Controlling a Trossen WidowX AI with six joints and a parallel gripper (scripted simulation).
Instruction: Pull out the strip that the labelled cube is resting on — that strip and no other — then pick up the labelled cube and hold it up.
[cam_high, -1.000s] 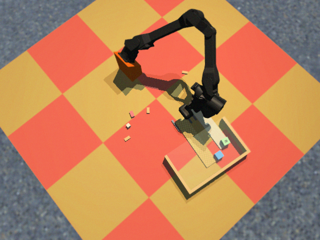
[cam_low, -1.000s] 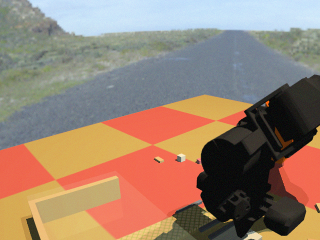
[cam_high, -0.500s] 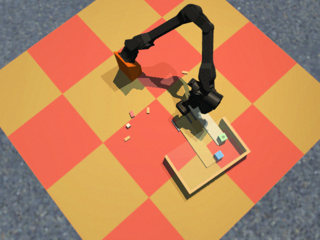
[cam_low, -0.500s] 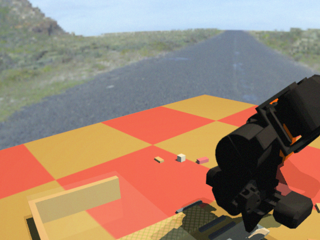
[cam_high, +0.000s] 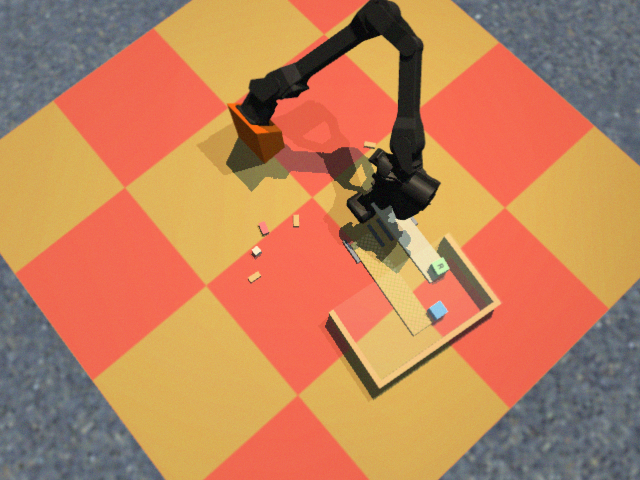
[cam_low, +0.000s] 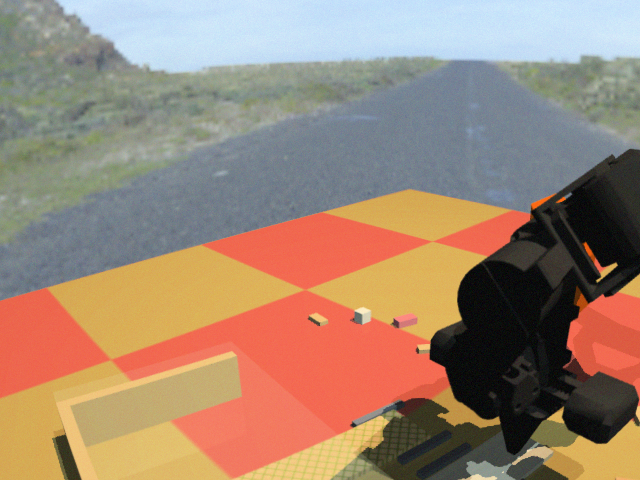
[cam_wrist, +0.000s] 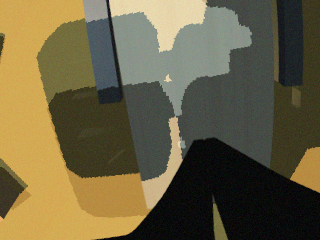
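Now: the labelled cube 20 cm ahead of my gripper tip, 2 cm above it and 1 cm to the right of it.
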